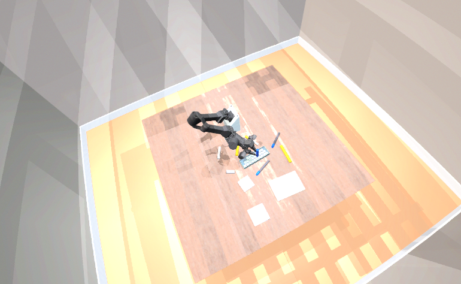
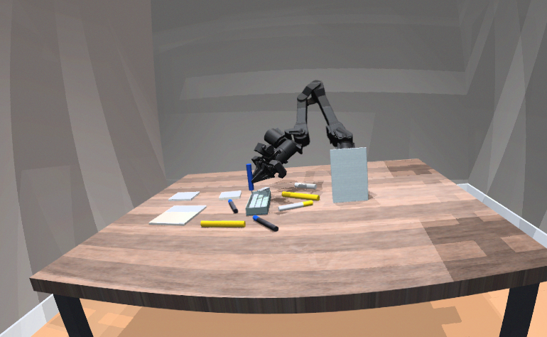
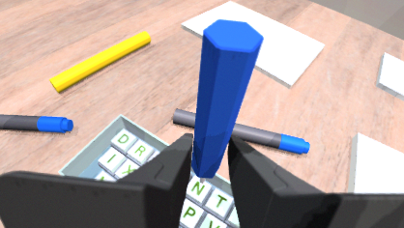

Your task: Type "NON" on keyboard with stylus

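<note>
Right now my gripper tip is 20 mm above the blue stylus. Also, from my gripper tip: white stick 210 mm to the right, 190 mm behind, 80 mm below.
</note>
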